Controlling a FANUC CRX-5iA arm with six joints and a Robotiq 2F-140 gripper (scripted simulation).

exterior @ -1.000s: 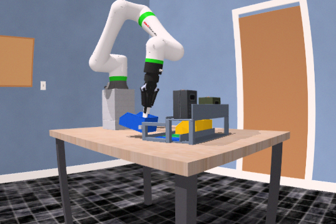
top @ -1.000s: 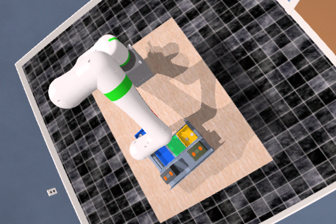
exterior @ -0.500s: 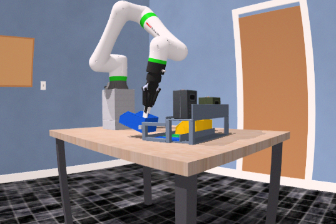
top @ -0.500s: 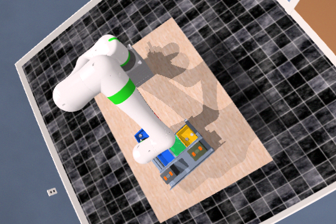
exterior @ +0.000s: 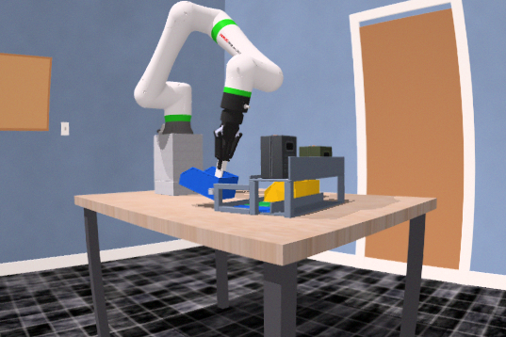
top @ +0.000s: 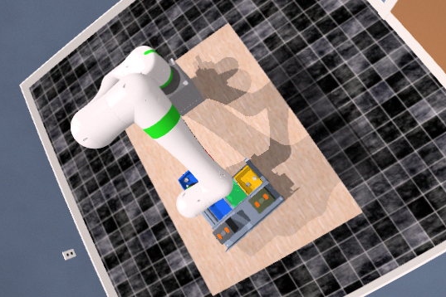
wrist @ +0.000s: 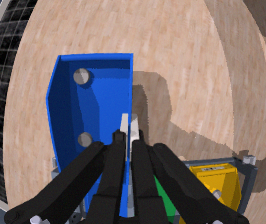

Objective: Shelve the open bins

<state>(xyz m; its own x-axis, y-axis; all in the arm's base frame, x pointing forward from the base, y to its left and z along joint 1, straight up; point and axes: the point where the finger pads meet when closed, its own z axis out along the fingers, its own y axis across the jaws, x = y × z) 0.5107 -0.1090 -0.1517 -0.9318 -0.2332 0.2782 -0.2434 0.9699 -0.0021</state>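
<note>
My gripper is now 5 cm to the left of the blue bin and 4 cm above it. Also, from my hand: yellow bin: 22 cm to the left, 12 cm ahead, 8 cm below; dark box: 27 cm ahead, 4 cm above, 1 cm to the left.
</note>
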